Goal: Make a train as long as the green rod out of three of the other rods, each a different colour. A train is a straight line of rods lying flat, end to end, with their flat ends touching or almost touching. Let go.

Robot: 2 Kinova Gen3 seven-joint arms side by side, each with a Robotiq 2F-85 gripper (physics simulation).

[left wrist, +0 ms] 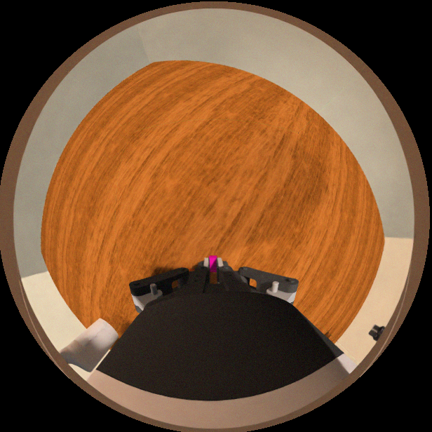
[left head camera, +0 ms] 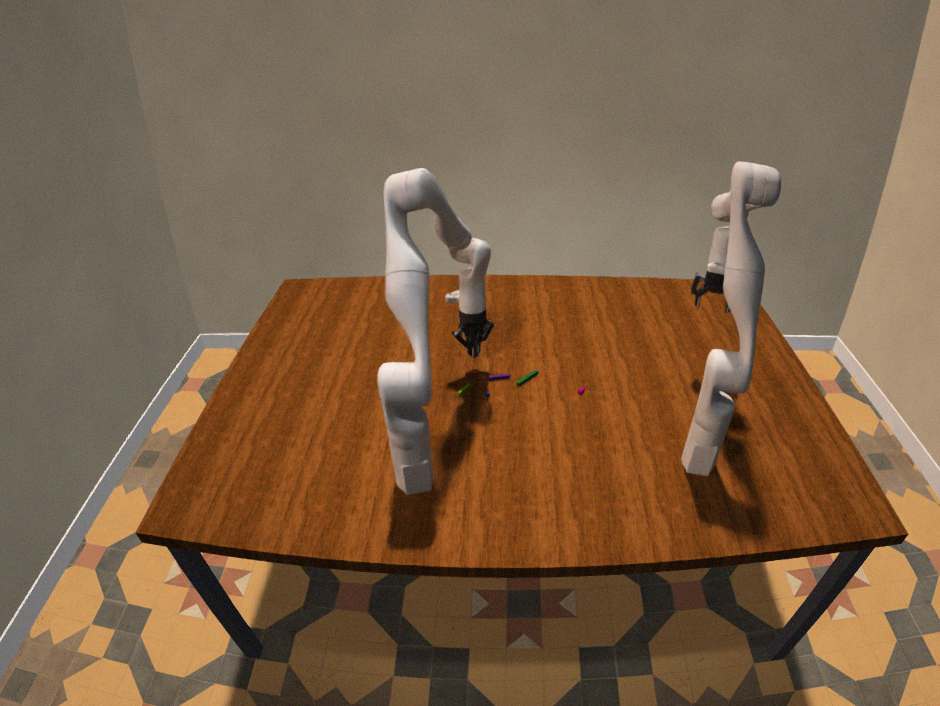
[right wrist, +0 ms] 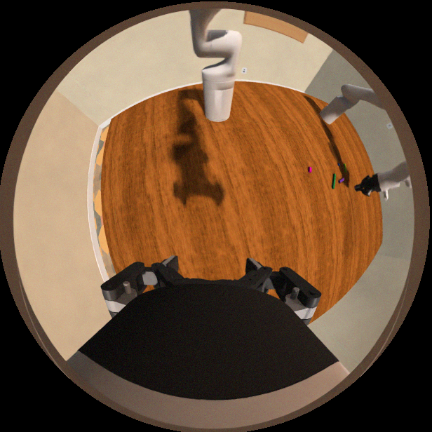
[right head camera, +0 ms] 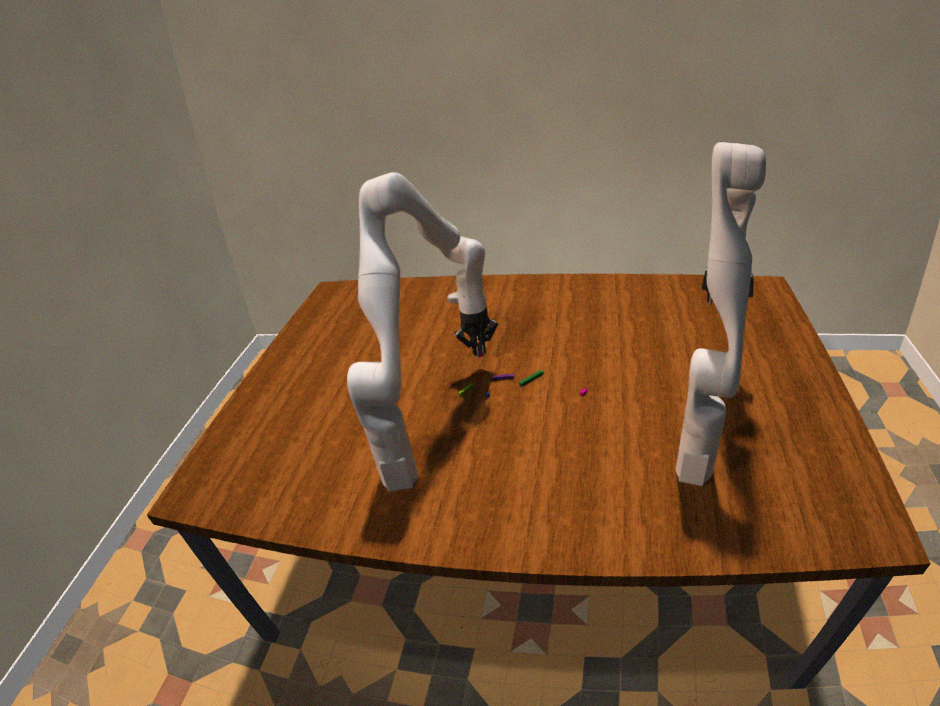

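Seen in the pictures: left gripper, between the fingertips: [left head camera: 474,355] [right head camera: 479,355]; right gripper, between the fingertips: [left head camera: 711,309]; left arm's base, origin of its link: [left head camera: 414,479] [right head camera: 399,476]; right arm's base, origin of its link: [left head camera: 697,461] [right head camera: 694,469].
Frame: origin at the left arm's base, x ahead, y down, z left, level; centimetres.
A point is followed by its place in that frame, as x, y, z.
The green rod [left head camera: 527,378] @[27.6, -0.8, -38.7] [right head camera: 531,378] @[27.7, -0.8, -38.9] [right wrist: 334,181] lies flat near the middle of the table. A purple rod [left head camera: 499,376] @[30.9, -0.9, -31.4] [right head camera: 503,376] @[30.9, -1.0, -31.5] [right wrist: 341,180] lies just left of it in the head views, apart from it. A lime rod [left head camera: 464,389] @[28.3, -0.9, -20.3] [right head camera: 465,389] @[28.2, -1.0, -20.2] and a small blue rod [left head camera: 487,394] @[24.3, -0.8, -25.7] [right head camera: 487,395] @[24.4, -0.5, -25.7] lie farther left. A short magenta rod [left head camera: 581,390] @[17.3, -1.0, -51.0] [right head camera: 583,392] @[17.2, -0.8, -51.0] [right wrist: 310,169] lies to the right. My left gripper [left head camera: 474,354] @[38.7, -4.2, -26.3] [right head camera: 479,352] @[38.7, -4.2, -26.3] [left wrist: 212,264] is shut on another magenta rod [left wrist: 213,263], above the table. My right gripper [right wrist: 211,265] is open and empty, high over the table's right part.
The wooden table [left head camera: 607,486] @[-17.0, 0.0, -42.3] [right head camera: 592,486] @[-15.4, 0.0, -43.4] [right wrist: 260,200] carries both arms. The left arm's base [left head camera: 414,477] @[-4.6, -5.5, 0.6] [right head camera: 396,472] @[-4.6, -6.0, -0.3] stands in front of the lime rod in the head views. The right arm's base [left head camera: 699,458] @[-21.7, -5.4, -64.9] [right head camera: 696,467] @[-22.5, -5.6, -66.0] [right wrist: 218,107] stands farther right. Arm shadows fall across the rods' area.
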